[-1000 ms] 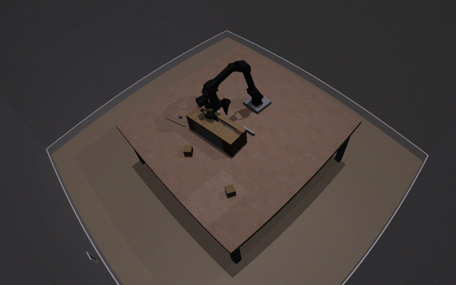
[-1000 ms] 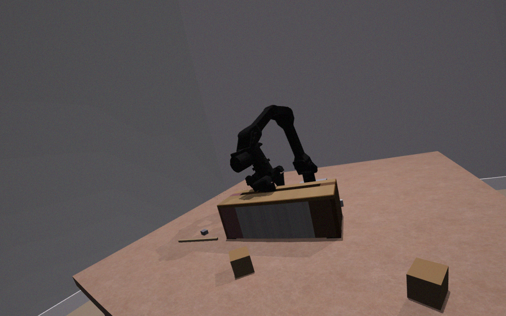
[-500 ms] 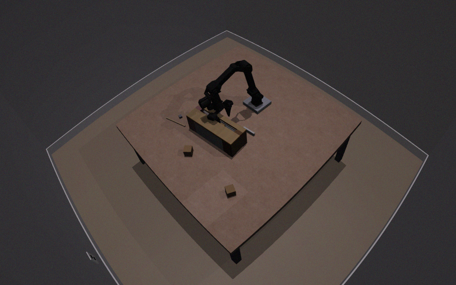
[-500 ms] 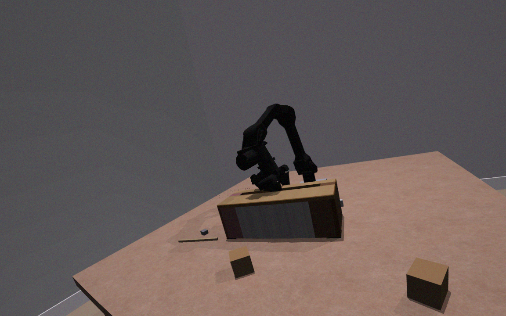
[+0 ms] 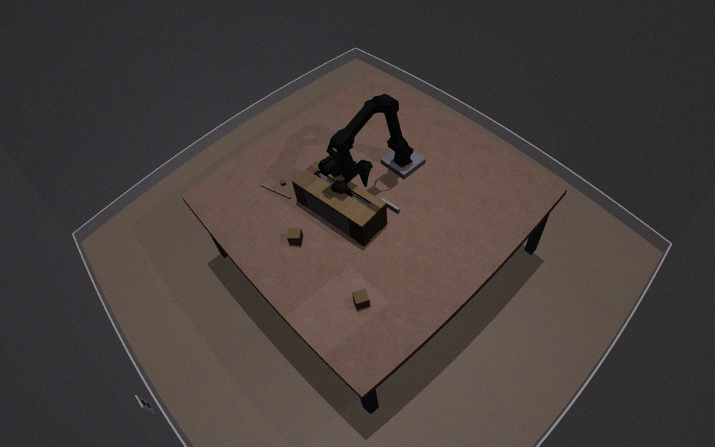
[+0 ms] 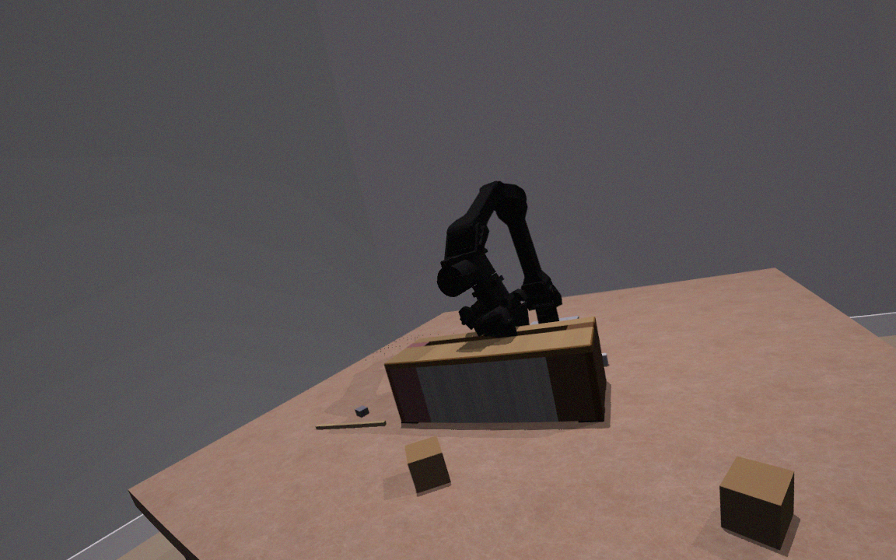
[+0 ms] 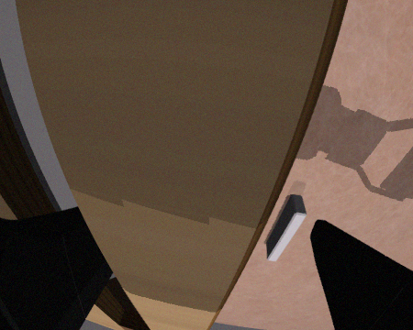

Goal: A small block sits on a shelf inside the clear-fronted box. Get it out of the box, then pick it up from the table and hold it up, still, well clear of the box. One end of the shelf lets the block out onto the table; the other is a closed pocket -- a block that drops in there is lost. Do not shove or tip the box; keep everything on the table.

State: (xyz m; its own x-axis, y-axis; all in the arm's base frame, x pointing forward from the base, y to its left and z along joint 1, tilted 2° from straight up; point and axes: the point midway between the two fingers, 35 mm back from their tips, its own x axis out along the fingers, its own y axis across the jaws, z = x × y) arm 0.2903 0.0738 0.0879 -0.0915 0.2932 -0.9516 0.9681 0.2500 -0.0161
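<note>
My gripper tip is now 5 cm short of the tan block and 3 cm to the right of it. From my gripper tip the other things lie so: wooden box: 5 cm ahead, 4 cm to the right, 2 cm below; then thin stick: 30 cm to the right, 25 cm ahead, 8 cm below; then grey piece: 32 cm to the right, 20 cm ahead, 8 cm below.
</note>
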